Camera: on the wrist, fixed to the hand. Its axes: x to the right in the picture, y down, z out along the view.
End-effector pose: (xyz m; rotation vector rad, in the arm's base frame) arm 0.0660 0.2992 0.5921 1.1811 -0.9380 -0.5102
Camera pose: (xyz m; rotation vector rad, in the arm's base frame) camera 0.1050 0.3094 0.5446 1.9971 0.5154 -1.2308
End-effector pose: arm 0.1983 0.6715 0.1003 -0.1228 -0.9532 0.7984
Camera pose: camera 0.2549 0.6467 0.0927 0.5529 -0.2725 -0.5418
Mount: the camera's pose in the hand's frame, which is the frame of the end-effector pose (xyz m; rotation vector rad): -0.0032 -0.0459 -0.0420 0.2320 0.4841 -1.5299
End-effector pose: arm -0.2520 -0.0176 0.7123 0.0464 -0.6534 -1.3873
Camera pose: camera -0.2740 -0.0387 0.6580 1.2418 -0.2867 -2.5867
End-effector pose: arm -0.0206 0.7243 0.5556 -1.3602 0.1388 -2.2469
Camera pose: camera -0.0721 0.7585 0.5478 0.4522 0.8754 2.2171
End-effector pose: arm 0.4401 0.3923 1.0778 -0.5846 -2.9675 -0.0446
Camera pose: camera 0.4302 0.3465 1.1188 1.4776 -2.1529 0.0265
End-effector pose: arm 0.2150 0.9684 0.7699 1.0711 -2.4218 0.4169
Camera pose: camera 0.2634 0.9591 0.8080 2.1657 -0.6918 0.3109
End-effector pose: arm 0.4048 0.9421 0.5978 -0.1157 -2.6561 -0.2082
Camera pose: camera 0.4211 0.8897 0.6274 1.7675 -1.7125 -0.3197
